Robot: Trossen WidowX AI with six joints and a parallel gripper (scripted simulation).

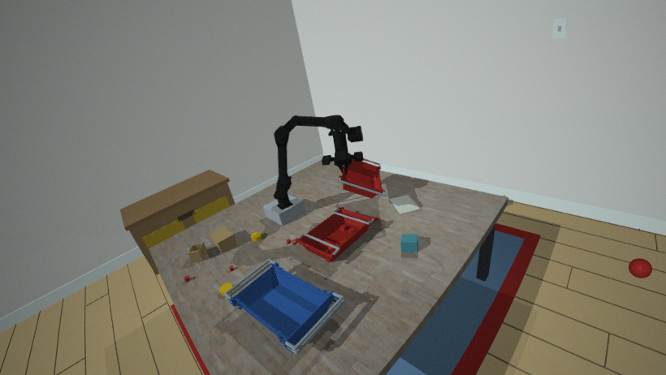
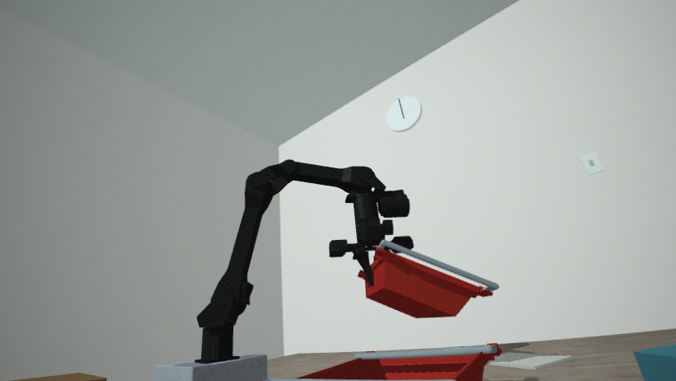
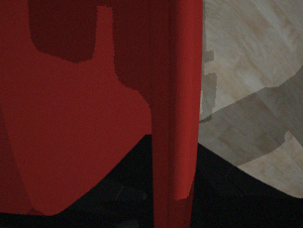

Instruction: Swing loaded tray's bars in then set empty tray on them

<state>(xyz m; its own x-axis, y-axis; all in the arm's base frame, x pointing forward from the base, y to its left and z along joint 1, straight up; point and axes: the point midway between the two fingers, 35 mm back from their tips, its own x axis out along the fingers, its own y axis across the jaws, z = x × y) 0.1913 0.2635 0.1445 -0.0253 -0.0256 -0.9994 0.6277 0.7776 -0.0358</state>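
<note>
Now: gripper tip 6 cm to the right of the red tray, 5 cm short of it and 1 cm above it. From my gripper tip the other things lie so: teal cube: 42 cm ahead, 16 cm below, 4 cm to the right; then white sheet: 19 cm ahead, 18 cm to the left, 18 cm below.
</note>
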